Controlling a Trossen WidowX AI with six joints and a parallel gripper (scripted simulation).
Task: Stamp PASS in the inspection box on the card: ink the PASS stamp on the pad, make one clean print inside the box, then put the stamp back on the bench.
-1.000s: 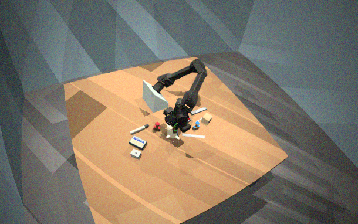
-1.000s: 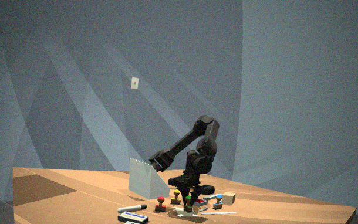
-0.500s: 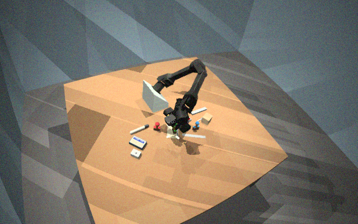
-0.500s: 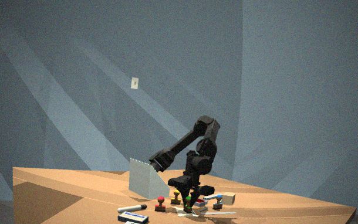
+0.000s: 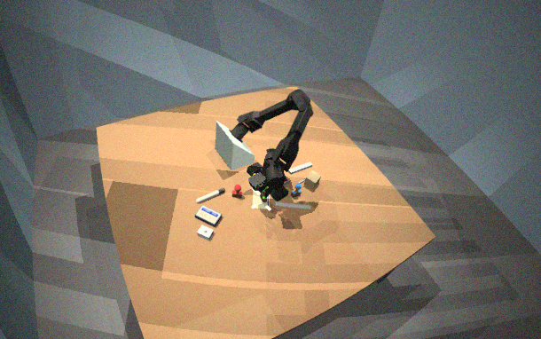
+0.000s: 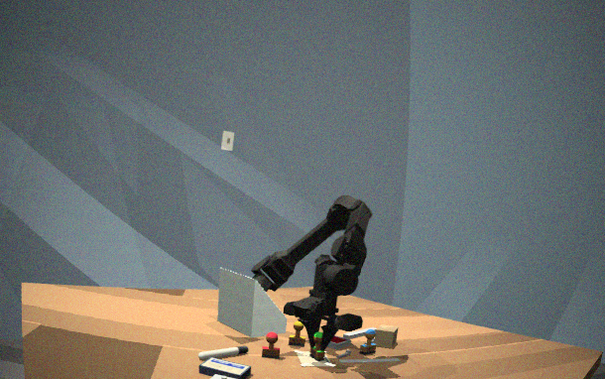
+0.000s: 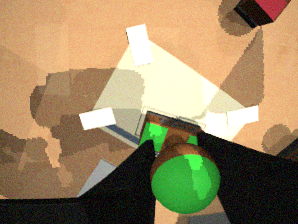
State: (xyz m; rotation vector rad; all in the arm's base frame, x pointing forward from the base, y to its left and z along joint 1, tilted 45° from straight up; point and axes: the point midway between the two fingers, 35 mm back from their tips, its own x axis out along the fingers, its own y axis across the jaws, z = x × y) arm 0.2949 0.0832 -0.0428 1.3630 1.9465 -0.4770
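Right now my gripper tip is right at the green-knobbed stamp. Round my gripper tip: white card (10 mm to the right, 30 mm below); red-knobbed stamp (40 mm behind, 100 mm to the right, 10 mm below); yellow-knobbed stamp (110 mm behind, 10 mm to the left, 10 mm below).
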